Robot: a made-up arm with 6 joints. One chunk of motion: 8 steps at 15 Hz.
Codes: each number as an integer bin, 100 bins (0 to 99) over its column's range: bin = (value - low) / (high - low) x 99, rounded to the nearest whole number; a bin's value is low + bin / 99 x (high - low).
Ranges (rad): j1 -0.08..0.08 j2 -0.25..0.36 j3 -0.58..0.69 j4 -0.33..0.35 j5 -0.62..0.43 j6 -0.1..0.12
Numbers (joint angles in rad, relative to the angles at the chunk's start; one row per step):
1: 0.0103 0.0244 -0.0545 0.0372 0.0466 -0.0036
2: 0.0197 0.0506 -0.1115 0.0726 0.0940 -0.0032
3: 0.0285 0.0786 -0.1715 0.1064 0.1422 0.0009
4: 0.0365 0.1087 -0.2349 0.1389 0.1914 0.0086
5: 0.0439 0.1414 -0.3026 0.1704 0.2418 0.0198
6: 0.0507 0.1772 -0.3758 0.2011 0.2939 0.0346
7: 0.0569 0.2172 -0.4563 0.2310 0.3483 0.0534
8: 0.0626 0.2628 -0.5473 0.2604 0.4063 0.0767
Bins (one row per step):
1: 56 45 41 53 63 43
2: 62 49 37 59 67 44
3: 67 53 32 64 72 45
4: 72 58 27 68 77 49
5: 77 64 22 73 81 54
6: 81 69 16 77 86 61
7: 85 76 10 82 91 69
8: 88 83 3 86 97 80

